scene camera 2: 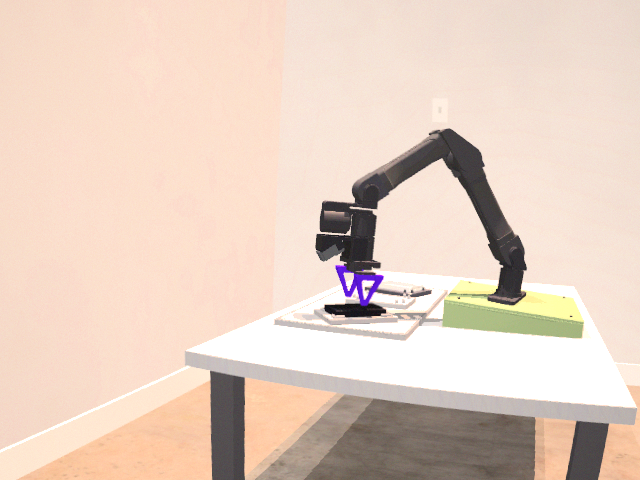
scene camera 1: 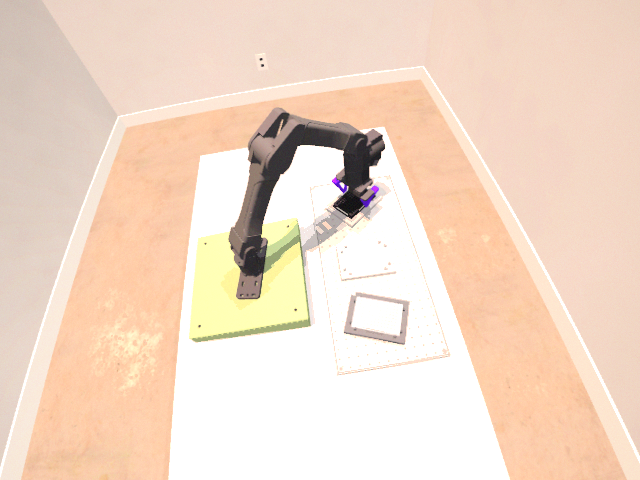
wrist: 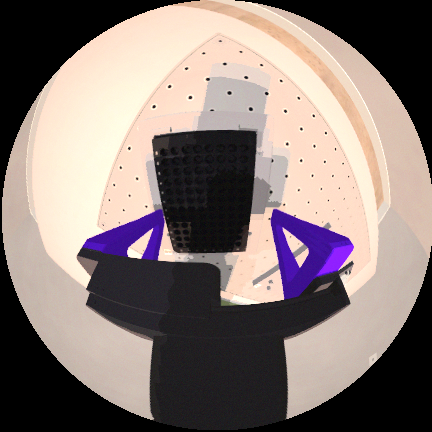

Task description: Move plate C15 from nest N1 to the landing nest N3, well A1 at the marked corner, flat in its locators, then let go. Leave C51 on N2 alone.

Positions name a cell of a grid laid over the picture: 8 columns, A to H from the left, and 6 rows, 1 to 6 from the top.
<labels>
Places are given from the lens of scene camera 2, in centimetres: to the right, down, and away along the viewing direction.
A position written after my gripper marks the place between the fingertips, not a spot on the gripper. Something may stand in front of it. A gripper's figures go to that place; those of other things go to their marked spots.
my gripper (scene camera 2: E4): 8, 14, 138
black well plate (scene camera 2: E4): 7, 16, 132
</labels>
